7 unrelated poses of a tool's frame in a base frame.
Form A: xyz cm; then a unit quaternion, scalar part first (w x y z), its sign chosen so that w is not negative.
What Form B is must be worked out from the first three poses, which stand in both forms.
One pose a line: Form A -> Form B
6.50 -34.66 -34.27 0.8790 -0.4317 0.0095 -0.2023 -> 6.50 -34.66 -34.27 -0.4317 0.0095 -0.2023 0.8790
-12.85 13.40 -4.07 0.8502 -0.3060 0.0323 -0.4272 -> -12.85 13.40 -4.07 -0.3060 0.0323 -0.4272 0.8502
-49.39 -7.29 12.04 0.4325 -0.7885 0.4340 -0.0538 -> -49.39 -7.29 12.04 -0.7885 0.4340 -0.0538 0.4325
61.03 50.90 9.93 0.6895 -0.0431 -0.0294 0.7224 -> 61.03 50.90 9.93 -0.0431 -0.0294 0.7224 0.6895
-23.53 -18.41 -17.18 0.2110 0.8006 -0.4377 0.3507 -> -23.53 -18.41 -17.18 0.8006 -0.4377 0.3507 0.2110
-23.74 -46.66 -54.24 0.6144 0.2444 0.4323 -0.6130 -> -23.74 -46.66 -54.24 0.2444 0.4323 -0.6130 0.6144
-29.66 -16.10 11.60 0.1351 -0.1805 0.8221 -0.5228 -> -29.66 -16.10 11.60 -0.1805 0.8221 -0.5228 0.1351
